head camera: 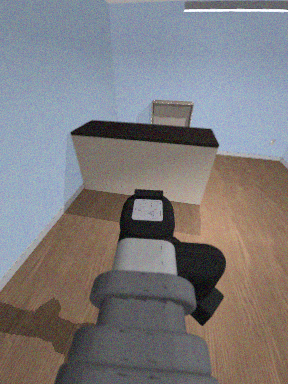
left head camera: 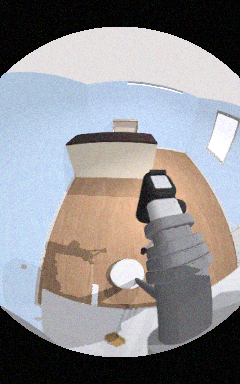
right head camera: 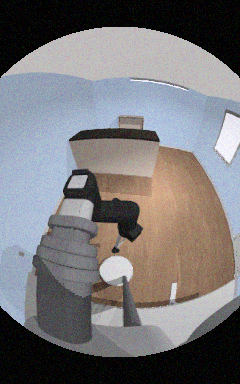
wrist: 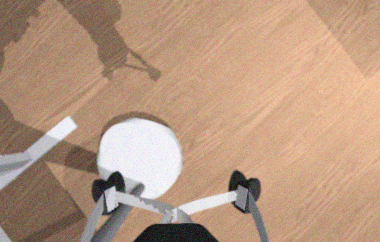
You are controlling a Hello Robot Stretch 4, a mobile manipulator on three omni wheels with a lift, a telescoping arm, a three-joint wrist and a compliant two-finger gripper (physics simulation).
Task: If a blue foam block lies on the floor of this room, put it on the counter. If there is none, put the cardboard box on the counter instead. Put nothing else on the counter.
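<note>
The counter (head camera: 145,131) (left head camera: 112,138) (right head camera: 115,135) has a dark top and a pale front and stands ahead across the floor; no object shows on its top. A small brown cardboard box (left head camera: 115,339) lies on the pale table (left head camera: 65,320) at the bottom of the left head view. No blue foam block shows in these views. My gripper (wrist: 177,185) is open and empty, its two dark fingertips wide apart above the wood floor. In the head view the fingers are hidden behind the wrist. In the right head view one fingertip shows below the wrist.
A round white disc (left head camera: 126,273) (right head camera: 116,270) (wrist: 145,152) is low beside the arm. A pale table leg (wrist: 52,137) shows at the left of the wrist view. A framed, shelf-like unit (head camera: 173,102) stands behind the counter. A blue wall (head camera: 45,125) runs along the left.
</note>
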